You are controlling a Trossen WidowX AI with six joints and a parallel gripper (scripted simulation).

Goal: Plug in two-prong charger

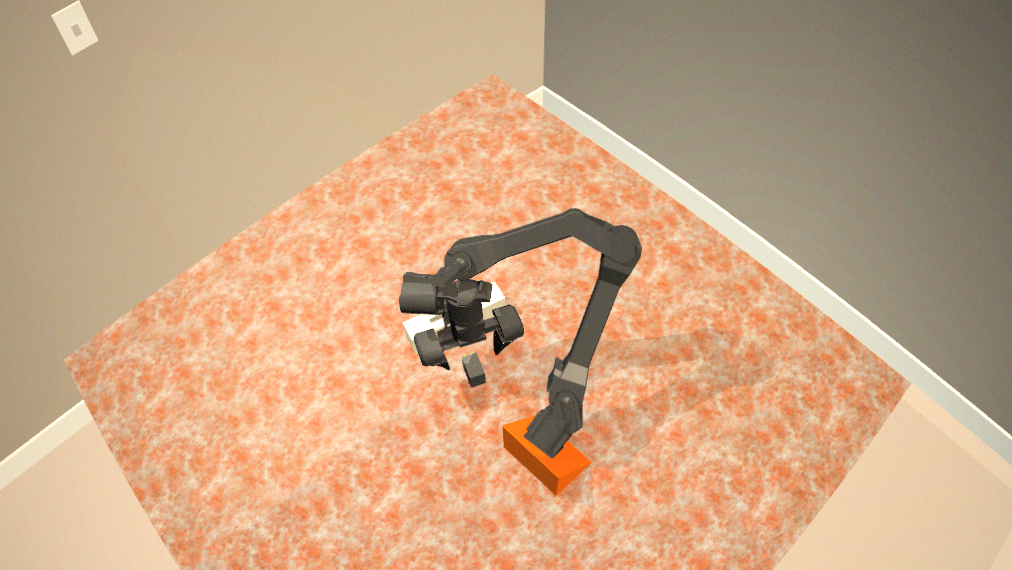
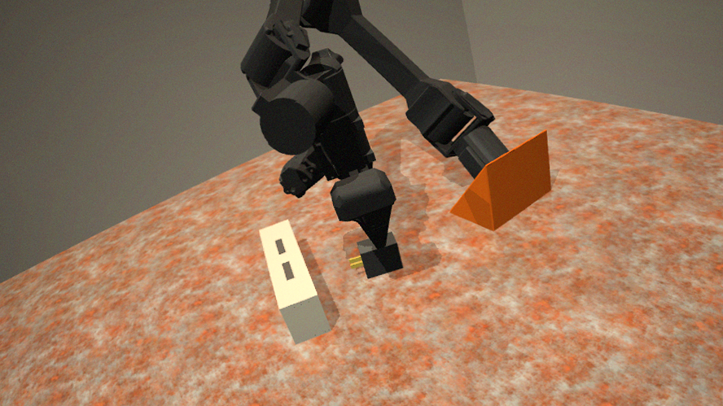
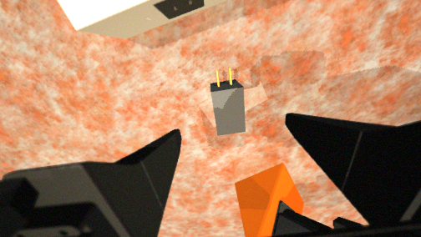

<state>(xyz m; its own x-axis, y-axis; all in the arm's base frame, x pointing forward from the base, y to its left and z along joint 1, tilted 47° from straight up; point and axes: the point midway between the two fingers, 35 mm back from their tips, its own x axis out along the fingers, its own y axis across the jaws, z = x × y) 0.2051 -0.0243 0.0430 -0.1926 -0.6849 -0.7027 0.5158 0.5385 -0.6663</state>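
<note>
The two-prong charger lies 10 mm ahead of my gripper tip, 10 mm to the right of it and 40 mm below it.
</note>
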